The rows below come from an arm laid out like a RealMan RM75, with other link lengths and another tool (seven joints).
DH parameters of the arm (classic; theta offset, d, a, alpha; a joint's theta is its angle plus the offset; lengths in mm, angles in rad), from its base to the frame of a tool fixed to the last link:
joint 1: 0 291 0 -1.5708
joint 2: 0 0 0 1.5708
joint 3: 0 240.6 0 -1.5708
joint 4: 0 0 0 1.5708
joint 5: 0 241.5 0 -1.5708
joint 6: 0 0 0 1.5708
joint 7: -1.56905 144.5 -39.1 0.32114
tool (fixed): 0 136 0 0
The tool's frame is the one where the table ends.
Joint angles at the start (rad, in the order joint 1, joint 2, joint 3, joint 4, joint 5, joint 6, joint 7):
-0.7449 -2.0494 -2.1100 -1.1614 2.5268 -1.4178 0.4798
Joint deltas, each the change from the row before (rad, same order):
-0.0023 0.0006 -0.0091 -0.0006 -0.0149 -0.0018 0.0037
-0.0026 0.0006 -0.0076 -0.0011 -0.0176 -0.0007 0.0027
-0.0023 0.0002 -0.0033 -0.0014 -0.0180 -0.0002 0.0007
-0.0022 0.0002 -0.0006 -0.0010 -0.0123 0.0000 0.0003
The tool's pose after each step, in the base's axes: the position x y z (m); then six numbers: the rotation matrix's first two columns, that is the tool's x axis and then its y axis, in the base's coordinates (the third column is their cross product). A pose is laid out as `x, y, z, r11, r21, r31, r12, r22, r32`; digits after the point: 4 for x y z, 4 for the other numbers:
-0.1827, 0.4365, -0.0295, -0.7861, 0.4684, 0.4033, 0.4819, 0.8730, -0.0747
-0.1769, 0.4377, -0.0287, -0.7909, 0.4724, 0.3890, 0.4889, 0.8701, -0.0626
-0.1708, 0.4384, -0.0287, -0.7947, 0.4776, 0.3746, 0.4960, 0.8667, -0.0526
-0.1663, 0.4387, -0.0288, -0.7962, 0.4825, 0.3651, 0.5018, 0.8637, -0.0470

